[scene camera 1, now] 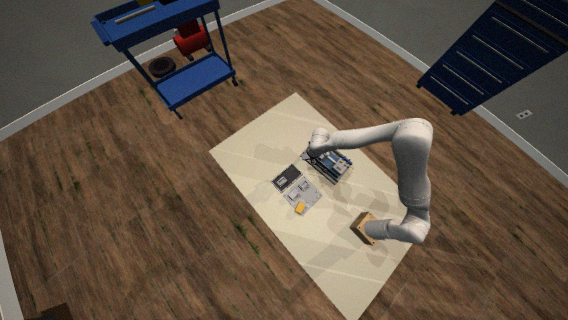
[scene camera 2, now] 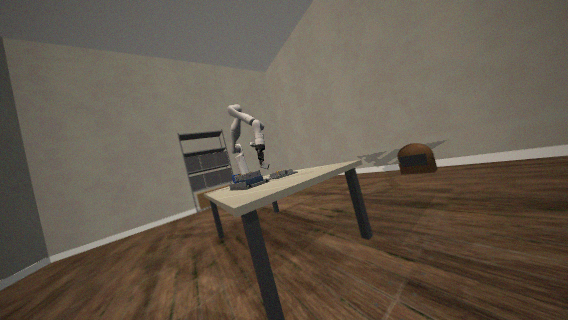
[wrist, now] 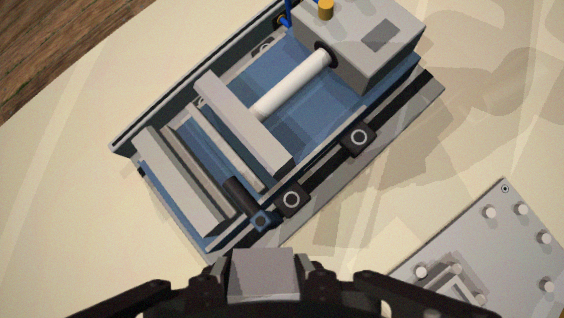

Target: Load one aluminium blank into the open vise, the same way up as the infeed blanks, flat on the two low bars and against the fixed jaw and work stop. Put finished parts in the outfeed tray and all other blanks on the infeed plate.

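Where they show: gripper, fingertip midpoint: [scene camera 2: 261, 165] [wrist: 262, 272]; arm's base at its link origin: [scene camera 1: 371, 229] [scene camera 2: 245, 173].
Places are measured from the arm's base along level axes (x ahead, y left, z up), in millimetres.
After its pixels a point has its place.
My gripper [wrist: 262, 272] @[x 536, y -21, z 30 mm] [scene camera 2: 261, 163] @[x 536, y -21, z 30 mm] is shut on a grey aluminium blank [wrist: 262, 270] @[x 534, y -22, z 40 mm] [scene camera 2: 265, 166] @[x 569, y -7, z 17 mm] and holds it above the table, near the vise's work-stop side in the wrist view. The open vise [wrist: 320, 117] @[x 440, y -96, z -37 mm] [scene camera 1: 342, 166] @[x 363, y -142, z -1 mm] [scene camera 2: 247, 180] @[x 580, y -167, z -45 mm] has its fixed jaw [wrist: 175, 182] at the left and its moving jaw [wrist: 245, 122] @[x 496, y -116, z -1 mm] on the white rod. Two low bars [wrist: 198, 170] @[x 549, y -113, z -17 mm] [wrist: 225, 145] @[x 520, y -117, z -17 mm] lie between the jaws, with no blank on them. The work stop [wrist: 241, 196] @[x 528, y -71, z -1 mm] is a dark rod on a blue block. The blank's underside is hidden.
The pinned infeed plate [wrist: 500, 260] @[x 370, y 110, z -89 mm] [scene camera 1: 312, 200] @[x 330, y 126, z -89 mm] bears blanks [scene camera 1: 294, 196] @[x 420, y 203, z -54 mm] [scene camera 1: 303, 185] @[x 436, y 111, z -69 mm] and an orange block [scene camera 1: 300, 207] @[x 348, y 218, z -53 mm]. Beside it is the dark outfeed tray [scene camera 1: 293, 172] @[x 543, y 97, z -91 mm] with one part [scene camera 1: 281, 181] @[x 544, y 201, z -70 mm]. The vise's grey housing [wrist: 360, 35] @[x 381, y -123, z -1 mm] and blue hoses [wrist: 287, 12] @[x 400, y -205, z -37 mm] stand up at its far end.
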